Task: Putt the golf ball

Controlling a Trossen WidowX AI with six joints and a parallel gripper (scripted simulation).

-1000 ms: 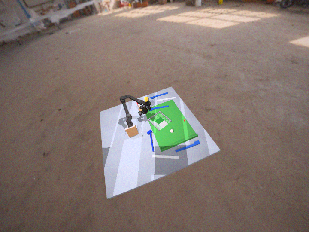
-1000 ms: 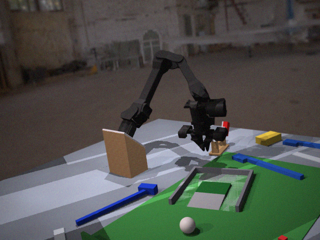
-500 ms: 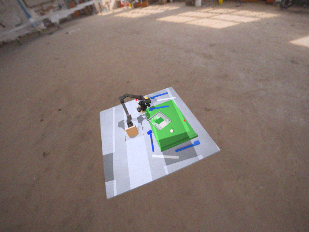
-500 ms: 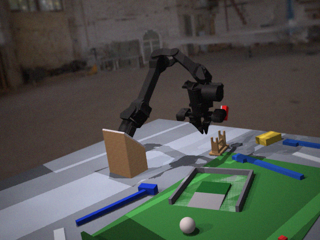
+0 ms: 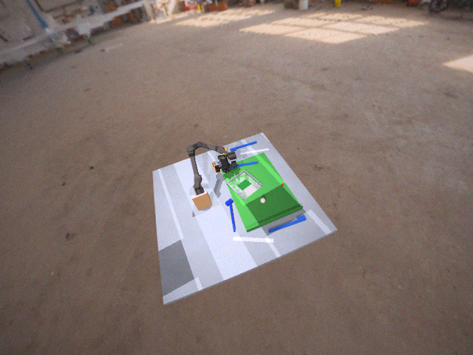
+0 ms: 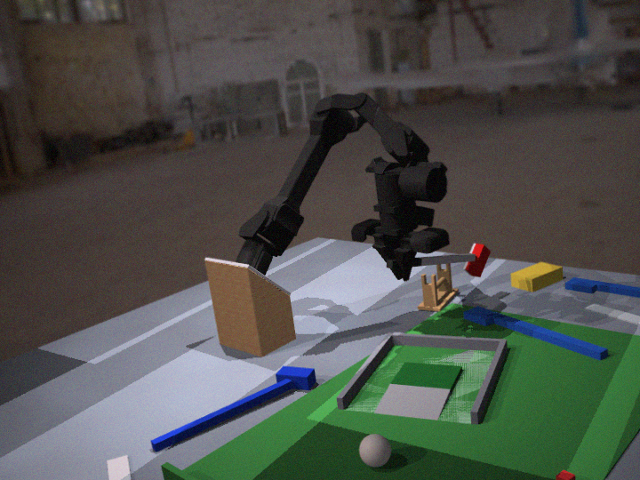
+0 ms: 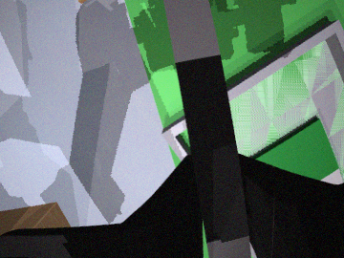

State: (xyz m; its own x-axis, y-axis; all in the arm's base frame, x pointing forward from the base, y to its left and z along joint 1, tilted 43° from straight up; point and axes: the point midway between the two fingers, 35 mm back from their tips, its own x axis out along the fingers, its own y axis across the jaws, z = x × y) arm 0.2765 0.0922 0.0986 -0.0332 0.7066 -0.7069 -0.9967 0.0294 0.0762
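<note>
My gripper tip is 1 cm short of the red putter and 12 cm to the right of it. From my gripper tip the other things lie so: white golf ball (19 cm ahead, 33 cm to the right, 11 cm below); small wooden stool (8 cm behind, 21 cm to the left, 9 cm below); green mat (20 cm ahead, 16 cm to the right, 13 cm below).
</note>
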